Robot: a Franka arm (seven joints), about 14 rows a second.
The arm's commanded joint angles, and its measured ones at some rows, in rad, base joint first. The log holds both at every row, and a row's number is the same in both.
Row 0, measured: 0.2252, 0.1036, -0.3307, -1.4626, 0.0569, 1.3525, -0.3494
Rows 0 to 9, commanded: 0.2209, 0.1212, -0.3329, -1.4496, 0.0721, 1.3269, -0.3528; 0.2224, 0.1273, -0.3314, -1.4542, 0.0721, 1.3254, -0.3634; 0.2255, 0.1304, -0.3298, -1.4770, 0.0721, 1.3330, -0.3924; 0.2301, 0.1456, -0.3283, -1.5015, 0.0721, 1.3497, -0.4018; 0.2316, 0.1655, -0.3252, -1.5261, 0.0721, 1.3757, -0.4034; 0.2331, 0.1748, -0.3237, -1.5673, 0.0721, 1.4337, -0.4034; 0.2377, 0.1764, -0.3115, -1.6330, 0.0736, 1.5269, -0.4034; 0.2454, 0.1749, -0.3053, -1.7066, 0.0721, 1.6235, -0.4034; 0.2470, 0.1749, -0.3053, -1.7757, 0.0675, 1.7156, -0.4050; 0.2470, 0.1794, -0.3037, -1.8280, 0.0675, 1.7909, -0.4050
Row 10, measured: 0.2366, 0.2023, -0.3000, -1.7070, 0.0636, 1.6679, -0.3911
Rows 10 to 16, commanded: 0.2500, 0.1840, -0.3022, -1.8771, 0.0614, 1.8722, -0.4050; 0.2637, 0.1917, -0.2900, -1.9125, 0.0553, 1.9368, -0.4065; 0.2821, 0.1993, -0.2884, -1.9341, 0.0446, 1.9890, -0.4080; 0.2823, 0.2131, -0.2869, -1.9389, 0.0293, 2.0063, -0.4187; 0.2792, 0.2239, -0.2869, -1.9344, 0.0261, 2.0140, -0.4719; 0.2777, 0.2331, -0.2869, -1.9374, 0.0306, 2.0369, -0.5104; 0.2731, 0.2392, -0.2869, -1.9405, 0.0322, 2.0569, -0.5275
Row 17, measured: 0.2746, 0.2386, -0.2785, -1.9310, 0.0366, 2.0179, -0.4658
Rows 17 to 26, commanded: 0.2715, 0.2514, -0.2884, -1.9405, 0.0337, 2.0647, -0.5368; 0.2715, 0.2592, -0.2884, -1.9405, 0.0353, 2.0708, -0.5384; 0.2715, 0.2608, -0.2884, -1.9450, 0.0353, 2.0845, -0.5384; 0.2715, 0.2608, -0.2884, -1.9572, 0.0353, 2.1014, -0.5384; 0.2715, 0.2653, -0.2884, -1.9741, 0.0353, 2.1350, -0.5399; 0.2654, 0.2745, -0.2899, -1.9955, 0.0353, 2.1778, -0.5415; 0.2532, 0.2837, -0.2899, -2.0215, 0.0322, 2.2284, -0.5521; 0.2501, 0.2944, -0.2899, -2.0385, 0.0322, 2.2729, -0.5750; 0.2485, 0.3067, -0.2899, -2.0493, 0.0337, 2.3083, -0.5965; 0.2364, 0.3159, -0.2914, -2.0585, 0.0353, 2.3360, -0.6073
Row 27, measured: 0.2555, 0.3054, -0.2911, -2.0313, 0.0362, 2.2754, -0.5654
